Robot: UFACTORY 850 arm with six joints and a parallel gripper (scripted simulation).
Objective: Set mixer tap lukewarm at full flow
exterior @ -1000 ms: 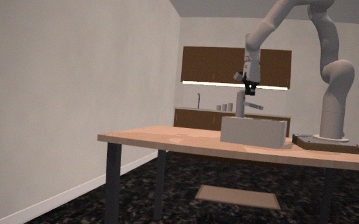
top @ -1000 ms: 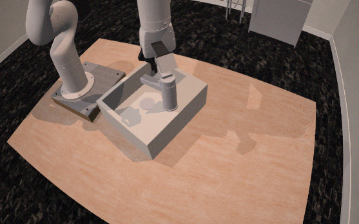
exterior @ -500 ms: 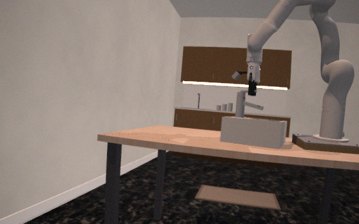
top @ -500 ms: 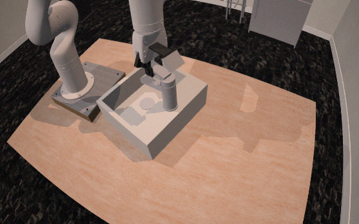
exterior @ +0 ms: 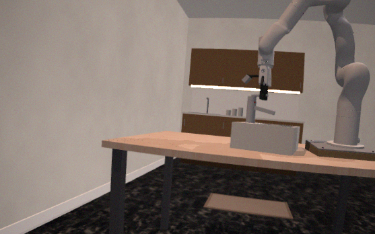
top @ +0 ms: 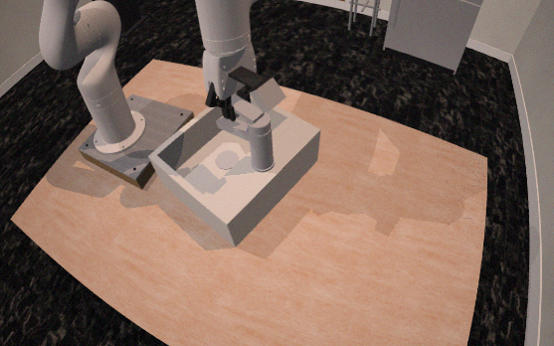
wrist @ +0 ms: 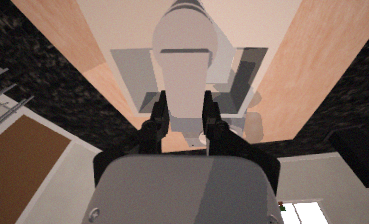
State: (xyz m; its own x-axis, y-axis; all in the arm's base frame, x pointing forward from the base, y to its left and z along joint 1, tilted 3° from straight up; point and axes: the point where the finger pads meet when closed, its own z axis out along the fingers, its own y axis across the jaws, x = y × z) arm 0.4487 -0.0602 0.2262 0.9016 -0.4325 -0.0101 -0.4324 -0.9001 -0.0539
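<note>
My gripper is now 2 cm short of the flat lever and 1 cm to the left of it. The rest, counted from my hand: grey mixer tap (4 cm ahead, 2 cm to the right, 4 cm below); then grey sink basin (5 cm behind, 2 cm to the left, 23 cm below).
</note>
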